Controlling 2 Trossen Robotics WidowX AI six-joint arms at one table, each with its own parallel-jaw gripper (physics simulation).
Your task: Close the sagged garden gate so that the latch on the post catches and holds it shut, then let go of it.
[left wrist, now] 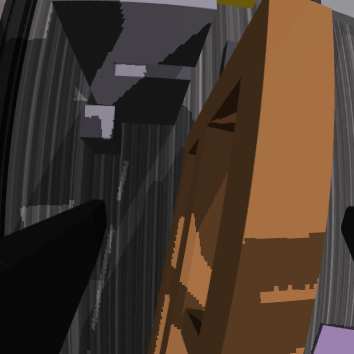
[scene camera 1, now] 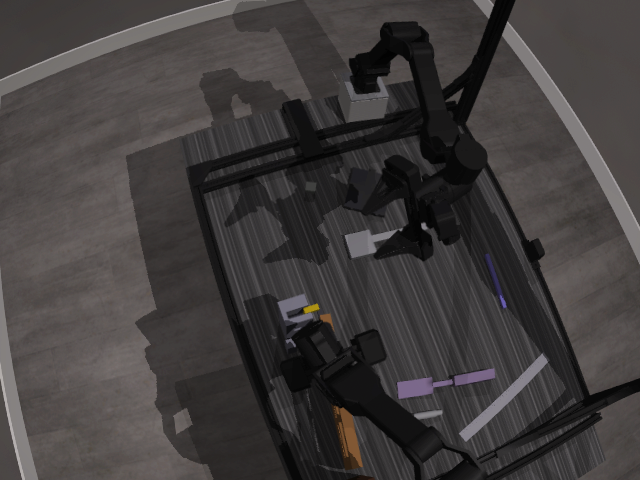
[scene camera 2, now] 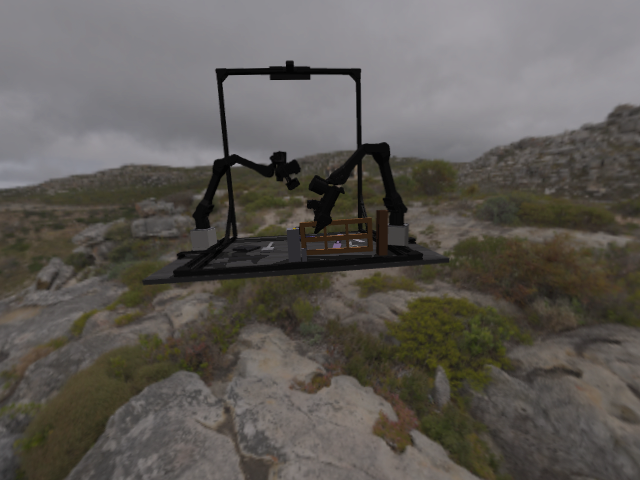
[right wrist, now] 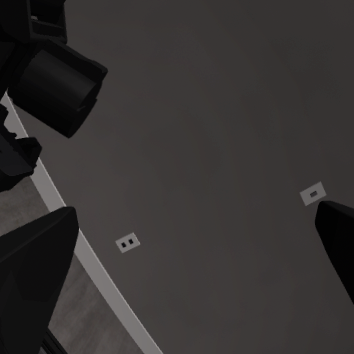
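Pixels of known places: left gripper, fingertip midpoint: (left wrist: 228,215) (scene camera 2: 314,230); right gripper, fingertip midpoint: (scene camera 1: 369,236) (scene camera 2: 289,170) (right wrist: 200,216); left arm's base at its link origin: (scene camera 2: 396,224); right arm's base at its link origin: (scene camera 1: 364,84) (scene camera 2: 202,228).
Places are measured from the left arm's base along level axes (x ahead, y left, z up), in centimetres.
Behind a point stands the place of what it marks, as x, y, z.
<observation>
The orange-brown gate (scene camera 1: 348,439) {12.1, 22.4, 5.3} (scene camera 2: 336,251) {20.4, 27.2, -9.1} (left wrist: 300,125) {31.6, 31.8, 4.6} stands upright. Its free end is near the grey latch post (scene camera 1: 293,302) {36.2, 40.3, 2.6} (scene camera 2: 293,245) {33.3, 41.9, -4.1} (left wrist: 165,30) {33.4, 37.0, 1.1}, to the post's right in scene camera 1 and the left wrist view. The yellow latch (scene camera 1: 311,308) {36.2, 36.7, 2.2} (left wrist: 237,4) {36.2, 35.6, 1.4} is close to that end; whether they touch is unclear. My left gripper (scene camera 1: 333,356) {29.5, 31.0, 0.7} (scene camera 2: 321,227) {29.5, 31.0, 0.7} (left wrist: 228,215) {29.5, 31.0, 0.7} is open, low over the gate's top rail, one finger on each side in its wrist view. My right gripper (scene camera 1: 372,232) {42.0, 30.1, 27.9} (scene camera 2: 296,175) {42.0, 30.1, 27.9} (right wrist: 200,216) {42.0, 30.1, 27.9} is open and raised, away from the gate.
A brown hinge post (scene camera 2: 382,232) {2.0, 18.3, -0.9} stands at the gate's other end. A purple tool (scene camera 1: 415,387) {28.7, 10.1, -10.8} (left wrist: 335,342) {28.3, 12.1, -11.0}, a white piece (scene camera 1: 429,414) {23.0, 5.4, -9.7}, a pale strip (scene camera 1: 504,397) {30.9, -12.6, -11.2} and a blue stick (scene camera 1: 495,279) {59.1, -3.2, -10.4} lie right of the gate. A grey spatula (scene camera 1: 360,243) {58.0, 31.3, -10.1} lies under the right gripper.
</observation>
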